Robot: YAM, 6 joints.
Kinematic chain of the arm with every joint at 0, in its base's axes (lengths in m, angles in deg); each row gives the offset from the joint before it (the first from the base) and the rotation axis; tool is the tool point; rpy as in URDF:
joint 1: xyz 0 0 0.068 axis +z
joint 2: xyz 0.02 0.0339 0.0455 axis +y
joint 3: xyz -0.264 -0.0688 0 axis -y
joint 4: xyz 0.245 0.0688 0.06 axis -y
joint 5: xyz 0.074 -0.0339 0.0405 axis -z
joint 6: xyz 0.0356 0 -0.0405 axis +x
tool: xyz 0 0 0 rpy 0 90 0
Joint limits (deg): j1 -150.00..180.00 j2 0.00..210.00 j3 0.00..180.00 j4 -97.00..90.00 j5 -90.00..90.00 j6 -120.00..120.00
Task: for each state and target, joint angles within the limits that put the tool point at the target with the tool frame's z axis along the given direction. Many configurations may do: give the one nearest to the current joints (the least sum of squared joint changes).
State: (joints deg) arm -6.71 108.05 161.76 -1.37 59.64 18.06
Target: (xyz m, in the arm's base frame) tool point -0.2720 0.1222 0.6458 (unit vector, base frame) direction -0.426 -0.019 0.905
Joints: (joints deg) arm -25.57 64.02 179.83 -3.24 11.59 18.06
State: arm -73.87 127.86 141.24 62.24 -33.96 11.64
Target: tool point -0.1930 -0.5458 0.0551 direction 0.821 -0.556 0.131
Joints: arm -112.90 178.38 138.22 74.37 -76.53 11.64
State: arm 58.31 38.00 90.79 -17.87 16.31 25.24
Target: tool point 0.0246 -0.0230 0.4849 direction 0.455 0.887 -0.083
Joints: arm 98.76 32.26 91.34 -64.95 35.77 25.24
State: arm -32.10 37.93 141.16 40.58 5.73 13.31
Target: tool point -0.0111 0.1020 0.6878 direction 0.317 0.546 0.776
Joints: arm -74.83 63.07 127.70 55.15 -26.66 13.31
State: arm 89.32 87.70 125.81 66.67 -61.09 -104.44
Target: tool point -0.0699 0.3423 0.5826 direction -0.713 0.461 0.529
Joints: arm 97.78 99.80 119.48 24.04 -40.08 -104.44
